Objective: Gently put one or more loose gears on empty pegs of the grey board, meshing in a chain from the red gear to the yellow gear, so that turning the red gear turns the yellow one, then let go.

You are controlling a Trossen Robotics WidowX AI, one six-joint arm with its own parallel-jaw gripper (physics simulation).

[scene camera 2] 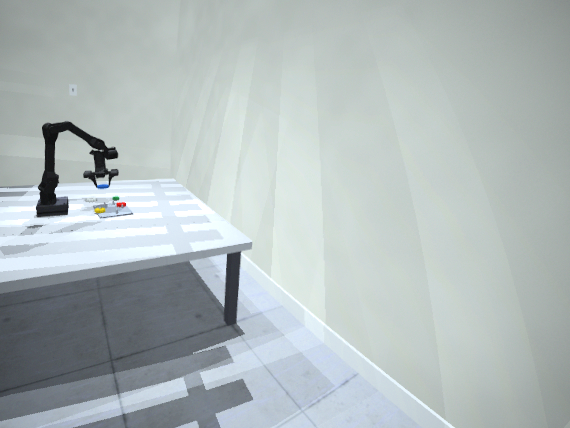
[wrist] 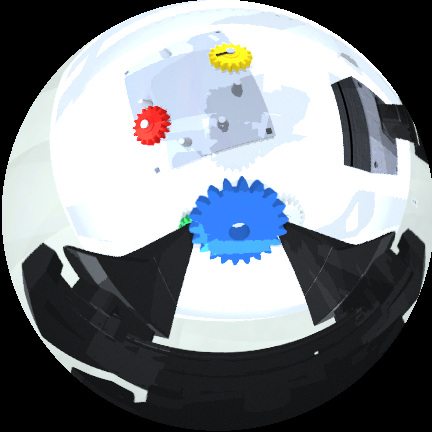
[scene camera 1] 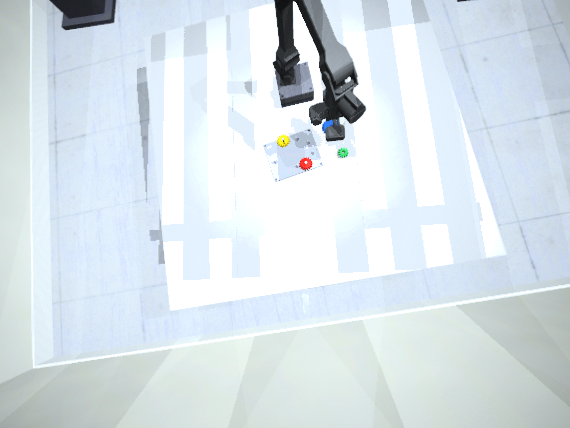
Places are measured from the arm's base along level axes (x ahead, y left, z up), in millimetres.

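Pixels of known places: gripper, fingertip midpoint: [scene camera 2: 103, 187] [wrist: 236, 227] [scene camera 1: 332, 128]; arm's base, link origin: [scene camera 2: 48, 202] [scene camera 1: 287, 77].
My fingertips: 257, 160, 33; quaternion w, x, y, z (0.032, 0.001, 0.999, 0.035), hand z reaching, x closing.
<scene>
For each thing: its top centre in the pictures, then the offset to it from my fingertips, as dx, dy, dz. "*": a spot on its surface instead. Level surfaces: height alone.
- blue gear, top centre: [wrist: 238, 232] [scene camera 1: 331, 126] [scene camera 2: 102, 185] +0, -6, +16
- grey board, top centre: [wrist: 181, 73] [scene camera 1: 291, 151] [scene camera 2: 111, 205] +52, -157, -59
- red gear, surface spot: [wrist: 151, 126] [scene camera 1: 307, 161] [scene camera 2: 120, 202] * +95, -97, -65
- yellow gear, top centre: [wrist: 230, 51] [scene camera 1: 282, 139] [scene camera 2: 99, 208] -4, -192, -63
- green gear, top centre: [wrist: 190, 229] [scene camera 1: 343, 151] [scene camera 2: 115, 196] +64, +50, -72
- white gear, top centre: [wrist: 284, 221] [scene camera 2: 91, 198] -76, +38, -72
- white table, surface height: dz -89
My gripper [scene camera 2: 102, 185] [wrist: 236, 227] is shut on the blue gear [scene camera 1: 328, 126] [scene camera 2: 103, 186] [wrist: 240, 212], held roughly flat above the table, beside the board. The grey board [scene camera 1: 290, 157] [scene camera 2: 107, 215] [wrist: 175, 90] carries the red gear [scene camera 1: 306, 163] [scene camera 2: 121, 204] [wrist: 151, 126] and the yellow gear [scene camera 1: 283, 141] [scene camera 2: 100, 210] [wrist: 230, 59] on pegs, apart from each other, with several bare pegs. The green gear [scene camera 1: 343, 152] [scene camera 2: 116, 198] [wrist: 185, 221] lies on the table beside the board; the blue gear partly hides it in the wrist view. A white gear [scene camera 2: 90, 199] [wrist: 294, 211] lies on the table.
The arm's dark base [scene camera 1: 296, 90] [scene camera 2: 52, 206] [wrist: 362, 127] stands on the white table [scene camera 1: 280, 260] [scene camera 2: 210, 235] near the board. The arm reaches over the table. Bright light and striped shadows blur the white surfaces.
</scene>
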